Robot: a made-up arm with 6 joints.
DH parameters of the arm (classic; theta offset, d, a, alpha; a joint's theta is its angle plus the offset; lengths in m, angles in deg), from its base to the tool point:
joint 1: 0 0.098 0 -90
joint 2: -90 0 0.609 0
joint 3: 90 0.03 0 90
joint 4: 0 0.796 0 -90
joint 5: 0 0 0 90
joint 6: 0 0.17 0 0
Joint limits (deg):
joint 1: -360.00..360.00
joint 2: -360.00..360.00
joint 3: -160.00..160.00
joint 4: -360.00..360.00
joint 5: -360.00..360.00
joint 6: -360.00..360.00
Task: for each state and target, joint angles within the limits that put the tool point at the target. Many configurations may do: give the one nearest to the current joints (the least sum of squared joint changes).
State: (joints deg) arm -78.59 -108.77 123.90 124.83 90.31 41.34
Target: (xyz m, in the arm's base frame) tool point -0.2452 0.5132 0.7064
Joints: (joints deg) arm -48.46 -108.87 119.04 131.74 89.37 41.34
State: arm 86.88 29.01 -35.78 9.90 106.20 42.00
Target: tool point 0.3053 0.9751 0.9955
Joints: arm 69.84 54.61 -22.85 6.99 109.57 42.00
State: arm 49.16 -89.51 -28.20 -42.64 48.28 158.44
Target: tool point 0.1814 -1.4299 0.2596
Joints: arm 93.93 -68.51 -32.39 -47.22 64.86 158.44
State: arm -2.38 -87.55 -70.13 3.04 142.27 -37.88
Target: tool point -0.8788 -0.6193 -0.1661
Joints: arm 36.72 -72.64 -68.00 -0.59 144.48 -37.88
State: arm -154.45 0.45 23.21 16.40 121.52 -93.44
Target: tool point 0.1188 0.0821 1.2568
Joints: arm -133.69 -33.86 40.88 -0.40 136.65 -93.44
